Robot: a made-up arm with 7 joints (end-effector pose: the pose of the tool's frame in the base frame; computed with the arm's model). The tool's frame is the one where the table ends.
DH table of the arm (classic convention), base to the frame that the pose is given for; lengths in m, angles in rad. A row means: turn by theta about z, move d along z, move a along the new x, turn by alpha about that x. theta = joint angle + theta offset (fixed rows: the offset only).
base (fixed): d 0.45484, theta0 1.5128, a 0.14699, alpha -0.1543
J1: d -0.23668, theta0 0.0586, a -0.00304, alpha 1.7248
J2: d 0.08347, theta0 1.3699, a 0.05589, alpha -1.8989
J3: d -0.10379, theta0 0, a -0.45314, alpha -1.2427
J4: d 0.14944, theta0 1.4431, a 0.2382, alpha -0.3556
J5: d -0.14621, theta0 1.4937, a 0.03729, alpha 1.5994
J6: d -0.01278, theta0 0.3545, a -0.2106, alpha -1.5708
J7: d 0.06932, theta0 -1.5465, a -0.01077, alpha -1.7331
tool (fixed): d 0.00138, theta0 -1.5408, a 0, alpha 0
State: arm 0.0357 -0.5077 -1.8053 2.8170 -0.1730 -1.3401 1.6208
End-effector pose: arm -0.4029 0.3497 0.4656 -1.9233 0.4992 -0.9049
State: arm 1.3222 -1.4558 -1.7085 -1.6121 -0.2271 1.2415 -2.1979
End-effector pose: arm 0.1319 -0.0842 0.1931 -1.2870 -0.1646 -2.0590
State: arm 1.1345 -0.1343 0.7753 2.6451 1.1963 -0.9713 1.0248
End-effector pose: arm 0.6578 0.2461 -0.1251 1.0221 -2.4676 -1.0737
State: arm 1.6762 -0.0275 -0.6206 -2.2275 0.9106 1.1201 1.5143
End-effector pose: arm 0.3162 0.1336 -0.1143 2.0848 -0.5529 0.3049
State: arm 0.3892 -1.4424 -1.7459 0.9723 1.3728 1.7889 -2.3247
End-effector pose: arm -0.2098 -0.0078 -0.2541 1.0318 0.8355 -1.3721
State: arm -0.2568 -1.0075 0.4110 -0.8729 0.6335 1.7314 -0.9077
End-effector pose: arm 0.4179 -0.0238 0.0823 -1.5569 -1.8254 -0.1339
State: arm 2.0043 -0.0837 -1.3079 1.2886 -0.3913 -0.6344 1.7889
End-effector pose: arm -0.1800 -0.3886 0.2713 -1.5094 -0.4766 -1.0512
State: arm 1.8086 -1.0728 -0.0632 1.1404 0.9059 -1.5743 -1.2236
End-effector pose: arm 0.6169 0.0860 -0.0200 -1.9256 -0.9112 -1.6477
